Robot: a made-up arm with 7 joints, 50 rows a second.
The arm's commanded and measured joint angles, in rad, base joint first. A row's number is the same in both.
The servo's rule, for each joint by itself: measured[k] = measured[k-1] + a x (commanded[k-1-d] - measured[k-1]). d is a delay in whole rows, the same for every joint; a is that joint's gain. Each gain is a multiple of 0.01, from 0.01 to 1. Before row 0 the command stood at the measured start. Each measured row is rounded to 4 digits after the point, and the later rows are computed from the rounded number. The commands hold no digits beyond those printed.
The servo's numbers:
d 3
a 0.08 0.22 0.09 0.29 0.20 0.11 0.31
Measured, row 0:
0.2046 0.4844 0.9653 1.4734 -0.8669 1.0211 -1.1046
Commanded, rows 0 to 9:
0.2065 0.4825 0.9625 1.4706 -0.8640 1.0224 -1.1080
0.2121 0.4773 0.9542 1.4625 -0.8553 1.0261 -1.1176
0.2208 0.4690 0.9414 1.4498 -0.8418 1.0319 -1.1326
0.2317 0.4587 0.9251 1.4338 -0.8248 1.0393 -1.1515
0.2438 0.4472 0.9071 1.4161 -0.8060 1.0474 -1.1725
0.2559 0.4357 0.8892 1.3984 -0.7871 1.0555 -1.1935
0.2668 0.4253 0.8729 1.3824 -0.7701 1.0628 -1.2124
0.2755 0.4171 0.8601 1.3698 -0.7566 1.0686 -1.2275
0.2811 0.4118 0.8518 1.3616 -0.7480 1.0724 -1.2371
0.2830 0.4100 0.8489 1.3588 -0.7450 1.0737 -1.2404
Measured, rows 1 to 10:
0.2046 0.4844 0.9653 1.4734 -0.8669 1.0211 -1.1046
0.2046 0.4844 0.9653 1.4734 -0.8669 1.0211 -1.1046
0.2046 0.4844 0.9653 1.4734 -0.8669 1.0211 -1.1046
0.2048 0.4840 0.9650 1.4726 -0.8663 1.0212 -1.1057
0.2054 0.4825 0.9640 1.4697 -0.8641 1.0217 -1.1094
0.2066 0.4795 0.9620 1.4639 -0.8596 1.0228 -1.1166
0.2086 0.4749 0.9587 1.4552 -0.8526 1.0246 -1.1274
0.2114 0.4688 0.9541 1.4439 -0.8433 1.0271 -1.1414
0.2150 0.4615 0.9483 1.4307 -0.8321 1.0302 -1.1576
0.2191 0.4535 0.9415 1.4167 -0.8197 1.0338 -1.1746

